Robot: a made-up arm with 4 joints.
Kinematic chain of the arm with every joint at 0, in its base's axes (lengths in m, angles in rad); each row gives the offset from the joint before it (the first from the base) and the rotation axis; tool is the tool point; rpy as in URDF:
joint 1: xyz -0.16 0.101 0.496 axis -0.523 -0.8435 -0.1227
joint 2: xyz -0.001 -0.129 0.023 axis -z
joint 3: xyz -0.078 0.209 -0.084 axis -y
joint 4: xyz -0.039 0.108 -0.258 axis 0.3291 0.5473 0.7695
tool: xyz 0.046 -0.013 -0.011 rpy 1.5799 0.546 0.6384
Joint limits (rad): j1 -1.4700..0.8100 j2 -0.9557..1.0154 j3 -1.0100..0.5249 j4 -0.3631..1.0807
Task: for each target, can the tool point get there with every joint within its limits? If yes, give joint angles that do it. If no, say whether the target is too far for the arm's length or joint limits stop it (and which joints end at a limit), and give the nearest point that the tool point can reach.
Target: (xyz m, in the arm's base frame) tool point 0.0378 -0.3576 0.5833
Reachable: no: joint limits stop it (at a limit: joint 1, joint 2, joint 3, joint 4) | nearest point 0.2149 -0.0211 0.4800 | short by 0.394 m
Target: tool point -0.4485 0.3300 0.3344
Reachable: yes | joints -0.5795 -0.1173 -0.1514 0.2028
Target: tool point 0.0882 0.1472 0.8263
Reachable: no: joint limits stop it (at a limit: joint 1, joint 2, joint 3, joint 4) | nearest point 0.2149 -0.0211 0.4800 | short by 0.405 m
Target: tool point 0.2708 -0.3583 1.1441
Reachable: no: too far | nearest point 0.2431 -0.0242 0.4865 | short by 0.738 m
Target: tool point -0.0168 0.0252 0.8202
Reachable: no: joint limits stop it (at a limit: joint 1, joint 3, joint 4) | nearest point -0.3738 0.2007 0.7942 | short by 0.399 m
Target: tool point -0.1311 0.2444 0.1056
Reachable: yes | joints 0.5879 0.2274 -0.6060 0.6544
